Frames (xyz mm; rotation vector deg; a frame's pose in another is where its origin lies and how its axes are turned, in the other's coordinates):
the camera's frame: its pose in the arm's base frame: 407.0 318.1 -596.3 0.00 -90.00 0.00
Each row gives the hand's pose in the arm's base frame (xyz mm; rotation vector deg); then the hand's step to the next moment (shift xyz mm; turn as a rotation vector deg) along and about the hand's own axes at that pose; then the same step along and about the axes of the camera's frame.
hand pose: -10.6 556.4 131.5 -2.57 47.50 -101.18
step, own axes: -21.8 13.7 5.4 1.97 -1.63 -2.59
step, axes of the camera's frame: 4.5 14.2 -21.7 -1.77 -0.17 3.17
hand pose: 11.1 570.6 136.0 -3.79 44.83 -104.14
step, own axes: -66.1 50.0 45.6 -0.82 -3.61 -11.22
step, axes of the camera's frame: 29.8 26.2 -85.9 -6.55 6.70 7.20
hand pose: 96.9 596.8 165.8 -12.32 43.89 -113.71
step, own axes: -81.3 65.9 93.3 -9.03 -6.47 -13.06
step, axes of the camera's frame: 47.1 5.9 -131.9 -4.99 15.34 5.81
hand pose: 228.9 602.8 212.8 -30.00 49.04 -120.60
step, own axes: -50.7 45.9 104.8 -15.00 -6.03 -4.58
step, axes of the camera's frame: 35.0 -22.6 -118.0 0.06 16.50 -3.18
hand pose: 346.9 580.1 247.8 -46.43 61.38 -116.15
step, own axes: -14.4 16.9 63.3 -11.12 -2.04 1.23
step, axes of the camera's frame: 11.9 -22.6 -62.0 0.09 9.24 -6.64
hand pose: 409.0 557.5 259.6 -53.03 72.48 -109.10
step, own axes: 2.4 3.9 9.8 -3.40 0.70 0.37
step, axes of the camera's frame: -0.4 -7.8 -7.5 -1.22 2.41 -2.21
